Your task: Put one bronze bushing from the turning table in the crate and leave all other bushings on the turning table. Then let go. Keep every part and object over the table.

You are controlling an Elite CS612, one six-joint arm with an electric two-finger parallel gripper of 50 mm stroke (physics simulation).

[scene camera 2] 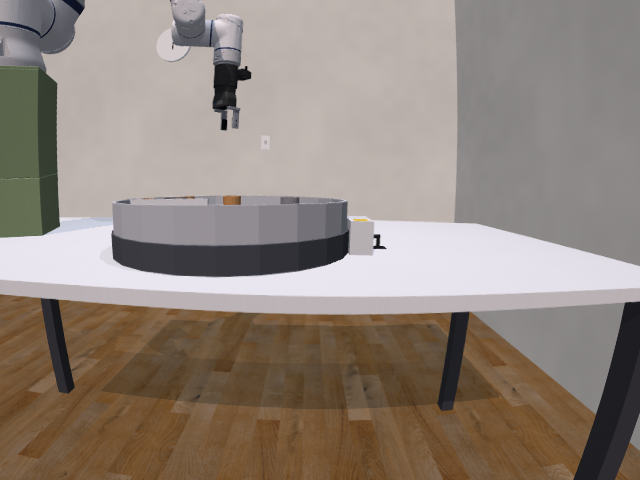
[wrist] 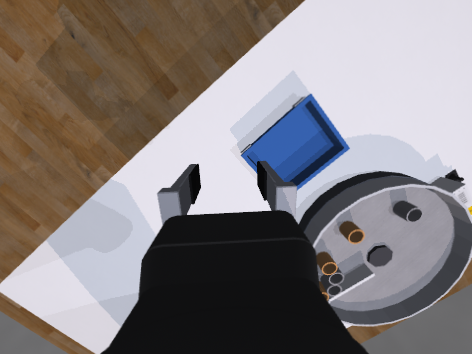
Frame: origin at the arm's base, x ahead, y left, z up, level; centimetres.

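Seen in the pictures: gripper, fingertip midpoint: point(scene camera 2: 229, 129) point(wrist: 228, 174); arm's base at its link origin: point(scene camera 2: 8, 74).
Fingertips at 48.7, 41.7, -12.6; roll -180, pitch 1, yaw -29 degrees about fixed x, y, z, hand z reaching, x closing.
Pixels of each thing's top centre, then the offset from my fingertips to it, as dx, dy, dz. "*": a spot on its surface instead. Level surfaces: height alone.
- blue crate at its top centre: point(wrist: 295, 152) +11.0, -9.1, -24.4
- dark hub at its top centre: point(wrist: 381, 257) +18.0, -45.2, -23.3
- small white box at its top centre: point(scene camera 2: 358, 218) point(wrist: 464, 203) +41.1, -41.9, -23.6
- black bracket at a spot on its surface: point(scene camera 2: 378, 241) * +45.1, -38.7, -28.1
- white table at its surface level: dz -29.4
My gripper point(scene camera 2: 230, 124) point(wrist: 228, 174) is open and empty, high above the table. The round grey turning table point(scene camera 2: 230, 224) point(wrist: 457, 255) stands at the lower right in the wrist view. On it stand a bronze bushing point(wrist: 355, 236) nearer its middle, another bronze bushing point(wrist: 329, 268) by a straight divider, and part of a third, mostly hidden by the gripper body. One bronze bushing point(scene camera 2: 231, 199) shows over the rim in the scene view. Grey bushings point(wrist: 413, 214) point(wrist: 336, 278) stand there too. The blue crate point(wrist: 312, 137) is empty, right of the fingers in the wrist view; it does not show in the scene view.
A light divider wall point(wrist: 352, 287) crosses part of the turning table, near a dark hub point(wrist: 380, 255). A small white box point(scene camera 2: 361, 236) with a yellow mark and a black bracket point(scene camera 2: 378, 241) adjoins the turning table's side. The white table point(scene camera 2: 465, 268) point(wrist: 200, 130) has its edge beside the crate.
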